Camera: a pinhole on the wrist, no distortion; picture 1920 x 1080 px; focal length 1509.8 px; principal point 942.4 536.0 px. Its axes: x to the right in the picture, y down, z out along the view. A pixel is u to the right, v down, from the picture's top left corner.
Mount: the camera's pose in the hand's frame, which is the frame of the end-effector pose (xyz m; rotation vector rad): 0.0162 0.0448 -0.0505 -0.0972 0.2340 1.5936
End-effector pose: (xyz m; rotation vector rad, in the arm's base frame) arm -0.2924 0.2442 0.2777 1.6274 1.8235 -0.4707
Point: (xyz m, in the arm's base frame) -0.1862 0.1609 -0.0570
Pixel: 589 99
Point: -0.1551 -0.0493 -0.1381
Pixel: 558 572
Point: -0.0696 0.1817 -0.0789
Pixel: 1002 60
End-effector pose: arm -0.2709 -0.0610 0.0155 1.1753 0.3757 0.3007
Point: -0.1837 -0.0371 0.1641
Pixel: 1701 60
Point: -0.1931 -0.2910 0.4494
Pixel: 1550 961
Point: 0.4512 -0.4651 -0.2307
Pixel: outside the picture
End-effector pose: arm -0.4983 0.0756 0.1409 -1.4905 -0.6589 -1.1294
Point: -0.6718 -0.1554 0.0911
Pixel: behind the camera
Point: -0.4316 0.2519 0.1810
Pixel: 299 581
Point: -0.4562 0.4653 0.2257
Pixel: 81 658
